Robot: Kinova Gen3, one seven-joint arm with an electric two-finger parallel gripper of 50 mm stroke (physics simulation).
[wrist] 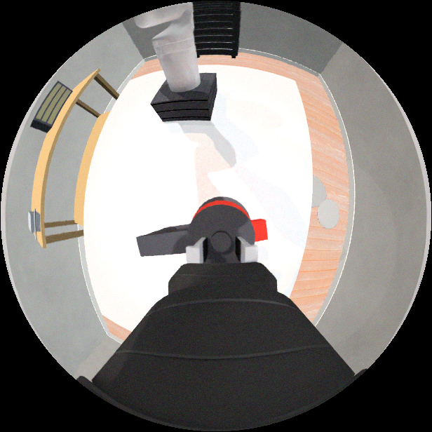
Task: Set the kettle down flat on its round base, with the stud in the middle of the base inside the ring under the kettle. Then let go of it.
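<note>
The kettle (220, 218) is a dark grey round body with a red band, seen from above in the wrist view, below the middle. A dark grey bar (161, 242) sticks out at its left and a short red piece (260, 230) at its right. A round dark knob (221, 241) is on its top. My gripper (221, 245) is open, with one pale finger on each side of the knob and gaps between the fingers and the knob. The kettle looks upright. Its base, the stud and the ring are hidden beneath the body.
A pale robot column (181, 65) stands on a black block (186, 107) at the back, before a black slatted rack (196, 30). A wooden bench (42, 175) is at the far left. A grey disc (328, 214) shows at the right, over the wooden floor.
</note>
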